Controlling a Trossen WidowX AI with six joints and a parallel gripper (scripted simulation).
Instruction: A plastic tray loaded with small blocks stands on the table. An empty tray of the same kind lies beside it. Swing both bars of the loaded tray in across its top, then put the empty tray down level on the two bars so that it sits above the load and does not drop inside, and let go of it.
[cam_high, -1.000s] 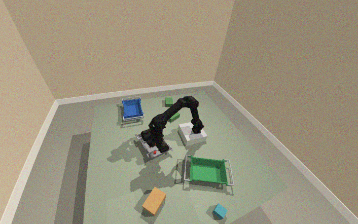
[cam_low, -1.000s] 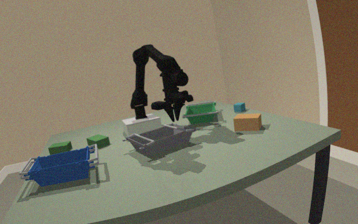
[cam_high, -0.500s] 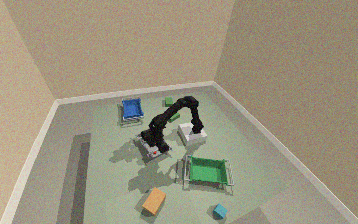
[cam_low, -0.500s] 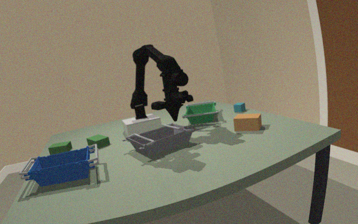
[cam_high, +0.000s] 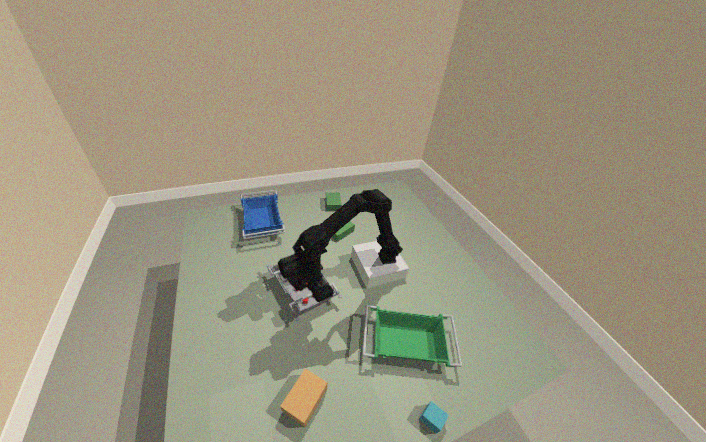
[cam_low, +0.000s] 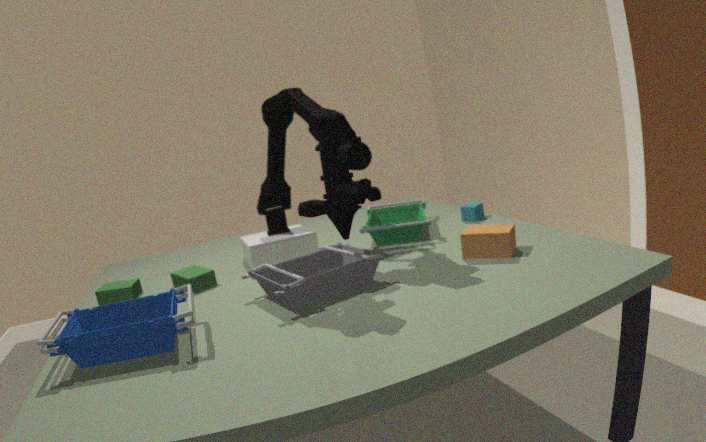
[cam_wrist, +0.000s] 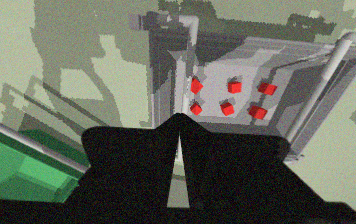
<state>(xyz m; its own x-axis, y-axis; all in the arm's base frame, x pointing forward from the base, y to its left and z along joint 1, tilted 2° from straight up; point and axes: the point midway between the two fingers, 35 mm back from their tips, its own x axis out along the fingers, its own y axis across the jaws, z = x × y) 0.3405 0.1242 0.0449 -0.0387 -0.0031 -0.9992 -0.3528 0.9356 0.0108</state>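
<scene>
The green tray is 310 mm behind my gripper tip, 220 mm to the left of it and 50 mm below it. The rest, counted from my gripper tip: orange block (320 mm to the left, 70 mm ahead, 60 mm below); then cyan block (460 mm to the left, 290 mm behind, 70 mm below); then red block (130 mm to the right, 80 mm below, 70 mm ahead).
</scene>
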